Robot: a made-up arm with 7 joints.
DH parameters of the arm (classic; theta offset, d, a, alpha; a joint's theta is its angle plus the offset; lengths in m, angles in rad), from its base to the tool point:
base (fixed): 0 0 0 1.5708
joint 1: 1.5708 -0.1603 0 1.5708
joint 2: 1.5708 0 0 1.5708
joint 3: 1.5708 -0.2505 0 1.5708
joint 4: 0 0 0 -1.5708
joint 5: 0 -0.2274 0 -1.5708
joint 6: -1.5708 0 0 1.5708
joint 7: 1.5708 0 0 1.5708
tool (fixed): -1.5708 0 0 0
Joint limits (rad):
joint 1: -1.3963..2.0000
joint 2: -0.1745..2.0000
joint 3: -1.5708..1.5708
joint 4: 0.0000..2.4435
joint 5: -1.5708..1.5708
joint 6: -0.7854..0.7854
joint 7: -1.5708..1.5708
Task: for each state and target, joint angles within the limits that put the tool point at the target. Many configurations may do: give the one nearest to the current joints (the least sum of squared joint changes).
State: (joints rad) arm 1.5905 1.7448 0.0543 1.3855 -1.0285 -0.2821 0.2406
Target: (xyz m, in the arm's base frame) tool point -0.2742 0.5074 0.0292
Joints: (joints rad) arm 2.0000 1.9995 0.4698 0.7666 -1.0285 -0.2821 0.2406
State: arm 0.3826 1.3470 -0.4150 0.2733 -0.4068 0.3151 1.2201
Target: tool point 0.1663 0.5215 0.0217
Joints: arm 0.4193 1.8174 -0.6972 1.1730 -0.4068 0.3151 1.2201
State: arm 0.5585 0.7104 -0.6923 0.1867 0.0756 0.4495 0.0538
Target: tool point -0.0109 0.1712 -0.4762
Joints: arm -0.0767 0.0740 -0.7590 0.1560 0.0756 0.4495 0.0538
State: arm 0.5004 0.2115 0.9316 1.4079 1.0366 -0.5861 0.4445
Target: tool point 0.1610 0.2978 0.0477
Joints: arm 0.7963 0.2756 0.6437 2.2034 1.0366 -0.5861 0.4445
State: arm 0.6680 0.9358 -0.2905 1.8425 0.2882 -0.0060 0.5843
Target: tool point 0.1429 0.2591 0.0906
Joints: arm 0.7088 1.0841 0.1470 2.3019 0.2882 -0.0060 0.5843
